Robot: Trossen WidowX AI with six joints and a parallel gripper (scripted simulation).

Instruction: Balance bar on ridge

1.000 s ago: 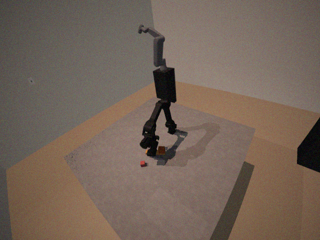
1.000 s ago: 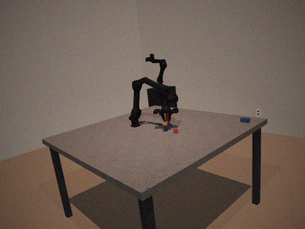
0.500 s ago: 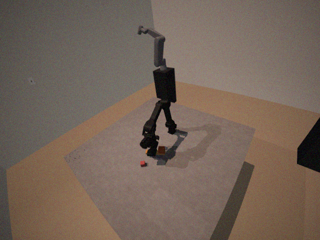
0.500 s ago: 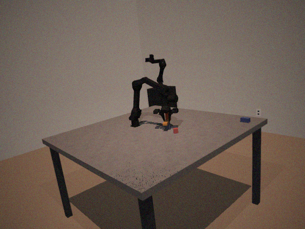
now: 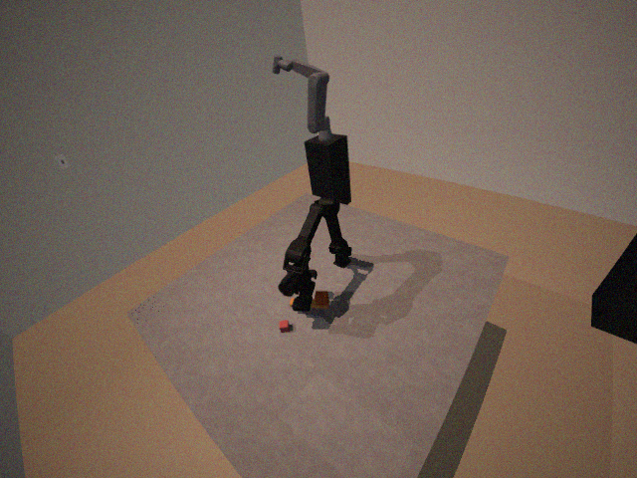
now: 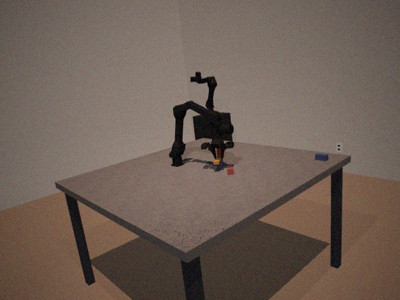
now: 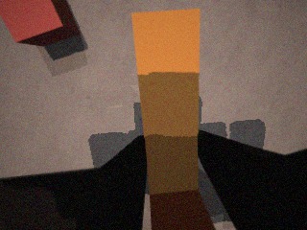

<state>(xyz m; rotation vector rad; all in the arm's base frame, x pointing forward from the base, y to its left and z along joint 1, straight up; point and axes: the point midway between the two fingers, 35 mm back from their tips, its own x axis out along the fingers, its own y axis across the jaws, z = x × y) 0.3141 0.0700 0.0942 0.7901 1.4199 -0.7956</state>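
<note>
The red cube lies 120 mm ahead of my gripper tip, 30 mm to the right of it and 40 mm below it. The rest, counted from my gripper tip: blue block: 430 mm ahead, 430 mm to the left, 40 mm below.
</note>
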